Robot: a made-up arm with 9 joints. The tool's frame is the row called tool. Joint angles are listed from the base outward.
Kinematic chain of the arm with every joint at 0, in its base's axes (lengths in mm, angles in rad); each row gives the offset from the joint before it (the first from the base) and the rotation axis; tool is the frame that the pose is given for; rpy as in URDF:
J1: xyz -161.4 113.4 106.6 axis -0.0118 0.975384 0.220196
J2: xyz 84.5 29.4 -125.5 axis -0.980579 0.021 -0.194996
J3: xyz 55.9 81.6 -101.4 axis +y
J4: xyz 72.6 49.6 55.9 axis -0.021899 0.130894 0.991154
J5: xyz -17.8 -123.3 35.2 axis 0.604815 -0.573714 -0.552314
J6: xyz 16 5.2 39.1 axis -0.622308 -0.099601 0.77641
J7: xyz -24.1 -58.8 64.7 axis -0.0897 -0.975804 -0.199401
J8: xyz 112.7 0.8 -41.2 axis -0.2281 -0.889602 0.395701
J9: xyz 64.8 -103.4 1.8 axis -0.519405 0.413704 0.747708
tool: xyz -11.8 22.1 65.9 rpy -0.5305 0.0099 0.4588
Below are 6 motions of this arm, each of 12 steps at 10 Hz.
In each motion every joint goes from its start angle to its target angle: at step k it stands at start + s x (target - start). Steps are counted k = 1, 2, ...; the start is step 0. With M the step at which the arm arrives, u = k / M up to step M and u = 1 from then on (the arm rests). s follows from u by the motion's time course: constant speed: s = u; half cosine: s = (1 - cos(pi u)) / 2; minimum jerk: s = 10 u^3 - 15 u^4 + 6 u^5.
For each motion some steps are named. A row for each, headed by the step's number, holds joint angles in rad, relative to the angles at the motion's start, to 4 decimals.
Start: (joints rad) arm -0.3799 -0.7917 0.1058 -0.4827 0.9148 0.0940 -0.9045 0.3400 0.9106
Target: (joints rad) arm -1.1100 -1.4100 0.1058 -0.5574 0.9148 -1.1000 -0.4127 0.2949 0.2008
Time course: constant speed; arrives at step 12
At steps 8, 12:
8: -0.4867 -0.4122 0.0000 -0.0498 0.0000 -0.7960 0.3279 -0.0301 -0.4732
12: -0.7301 -0.6183 0.0000 -0.0747 0.0000 -1.1940 0.4918 -0.0451 -0.7098

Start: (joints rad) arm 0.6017 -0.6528 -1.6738 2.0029 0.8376 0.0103 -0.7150 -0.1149 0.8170
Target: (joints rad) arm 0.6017 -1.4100 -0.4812 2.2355 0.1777 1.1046 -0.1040 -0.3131 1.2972
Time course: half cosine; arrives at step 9
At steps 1, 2, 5, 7, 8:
1: 0.0000 -0.0228 0.0360 0.0070 -0.0199 0.0330 0.0184 -0.0060 0.0145
2: 0.0000 -0.0886 0.1395 0.0272 -0.0772 0.1280 0.0715 -0.0232 0.0562
5: 0.0000 -0.4443 0.6998 0.1365 -0.3872 0.6422 0.3585 -0.1163 0.2818
7: 0.0000 -0.6686 1.0531 0.2054 -0.5827 0.9663 0.5395 -0.1750 0.4240
8: 0.0000 -0.7344 1.1566 0.2256 -0.6400 1.0613 0.5926 -0.1922 0.4657

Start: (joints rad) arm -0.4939 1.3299 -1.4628 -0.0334 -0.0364 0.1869 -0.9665 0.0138 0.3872
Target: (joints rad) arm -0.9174 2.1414 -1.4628 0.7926 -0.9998 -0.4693 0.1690 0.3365 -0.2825
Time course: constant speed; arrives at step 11
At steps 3, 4, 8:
3: -0.1155 0.2213 0.0000 0.2253 -0.2627 -0.1790 0.3097 0.0880 -0.1826
4: -0.1540 0.2951 0.0000 0.3004 -0.3503 -0.2386 0.4129 0.1173 -0.2435
8: -0.3080 0.5902 0.0000 0.6007 -0.7007 -0.4772 0.8258 0.2347 -0.4871

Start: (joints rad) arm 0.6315 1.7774 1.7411 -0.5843 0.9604 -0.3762 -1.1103 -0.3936 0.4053
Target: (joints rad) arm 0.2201 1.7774 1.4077 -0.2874 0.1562 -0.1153 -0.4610 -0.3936 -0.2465
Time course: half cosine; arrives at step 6
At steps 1, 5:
1: -0.0276 0.0000 -0.0223 0.0199 -0.0539 0.0175 0.0435 0.0000 -0.0437
5: -0.3838 0.0000 -0.3111 0.2770 -0.7503 0.2434 0.6058 0.0000 -0.6081

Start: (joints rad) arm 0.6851 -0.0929 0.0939 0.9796 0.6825 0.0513 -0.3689 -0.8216 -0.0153
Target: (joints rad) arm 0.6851 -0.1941 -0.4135 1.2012 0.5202 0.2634 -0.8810 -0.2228 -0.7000
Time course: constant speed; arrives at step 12
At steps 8, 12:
8: 0.0000 -0.0675 -0.3383 0.1477 -0.1082 0.1414 -0.3414 0.3992 -0.4565
12: 0.0000 -0.1012 -0.5074 0.2216 -0.1623 0.2121 -0.5121 0.5988 -0.6847

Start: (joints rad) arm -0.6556 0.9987 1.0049 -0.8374 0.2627 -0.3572 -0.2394 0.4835 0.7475
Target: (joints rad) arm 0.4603 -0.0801 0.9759 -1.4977 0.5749 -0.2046 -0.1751 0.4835 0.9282
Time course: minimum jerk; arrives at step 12
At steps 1, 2, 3, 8, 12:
1: 0.0057 -0.0055 -0.0001 -0.0034 0.0016 0.0008 0.0003 0.0000 0.0009
2: 0.0396 -0.0383 -0.0010 -0.0234 0.0111 0.0054 0.0023 0.0000 0.0064
3: 0.1155 -0.1117 -0.0030 -0.0684 0.0323 0.0158 0.0067 0.0000 0.0187
8: 0.8817 -0.8524 -0.0229 -0.5217 0.2467 0.1206 0.0508 0.0000 0.1428
12: 1.1159 -1.0788 -0.0290 -0.6603 0.3122 0.1526 0.0643 0.0000 0.1807

